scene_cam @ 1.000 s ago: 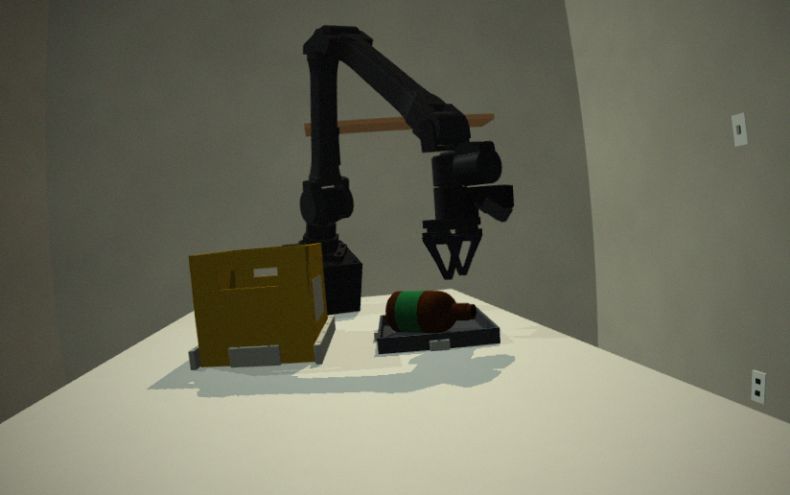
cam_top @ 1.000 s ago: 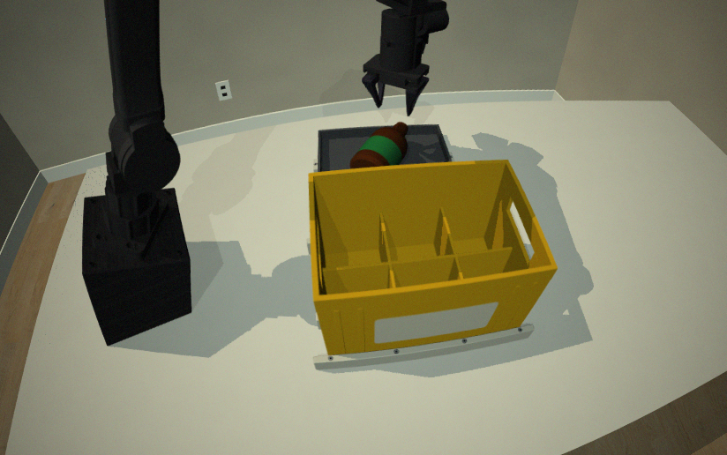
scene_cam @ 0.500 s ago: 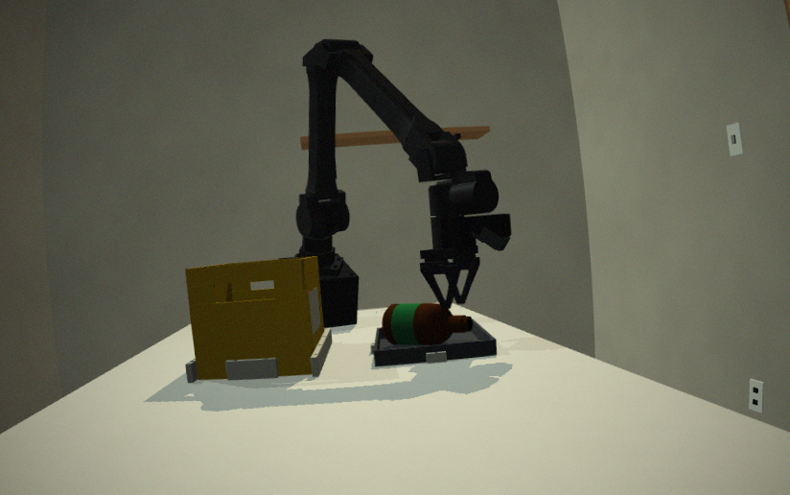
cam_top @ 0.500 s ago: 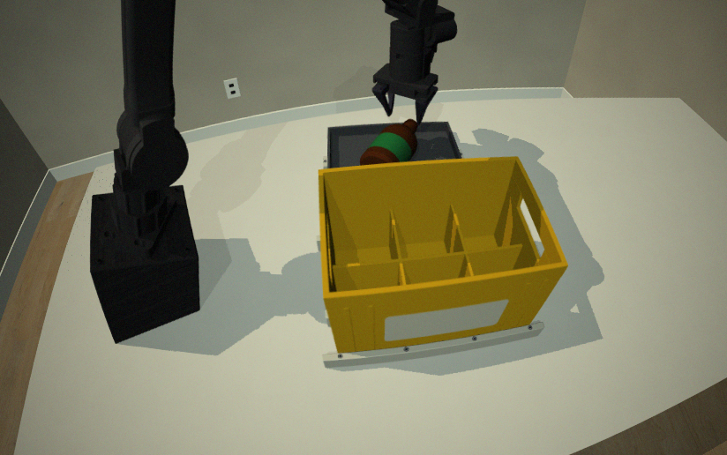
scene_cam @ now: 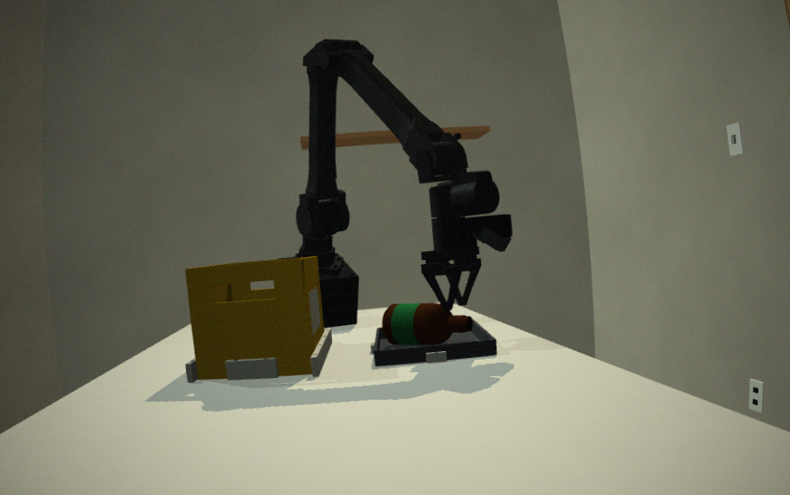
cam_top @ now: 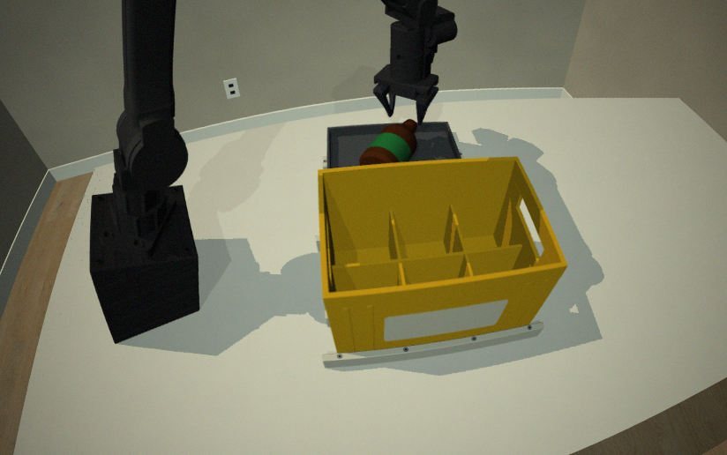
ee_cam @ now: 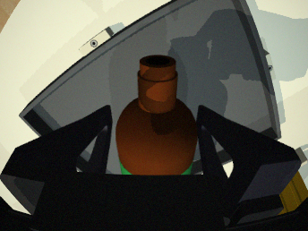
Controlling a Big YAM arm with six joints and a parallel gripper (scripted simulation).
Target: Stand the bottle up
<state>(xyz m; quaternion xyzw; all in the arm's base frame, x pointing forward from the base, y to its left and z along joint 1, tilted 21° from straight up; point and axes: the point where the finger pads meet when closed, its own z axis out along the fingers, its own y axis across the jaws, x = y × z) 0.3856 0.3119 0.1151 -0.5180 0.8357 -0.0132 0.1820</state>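
Now: the bottle 5 cm to the right of my hand, 4 cm below it and 2 cm behind it. Also, from my hand: tray 6 cm below, 5 cm to the right, 2 cm behind; yellow crate 33 cm to the right, 3 cm ahead, 1 cm above.
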